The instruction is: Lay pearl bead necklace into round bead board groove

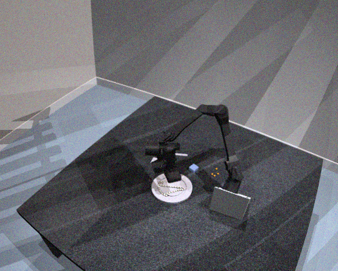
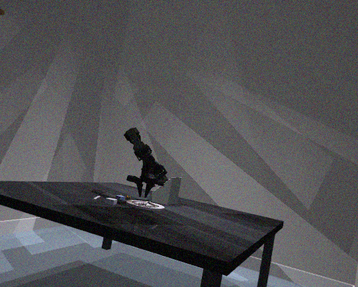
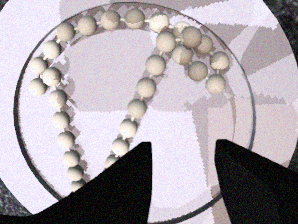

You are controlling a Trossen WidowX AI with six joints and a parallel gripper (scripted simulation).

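Right now my gripper tip is 40 mm above the round white bead board, 30 mm past it and 10 mm to the right of it. Also, from my gripper tip: small white block (140 mm ahead, 90 mm to the right, 40 mm below); then small blue cube (170 mm to the right, 50 mm behind, 40 mm below); then thin white stick (220 mm to the right, 90 mm ahead, 40 mm below).
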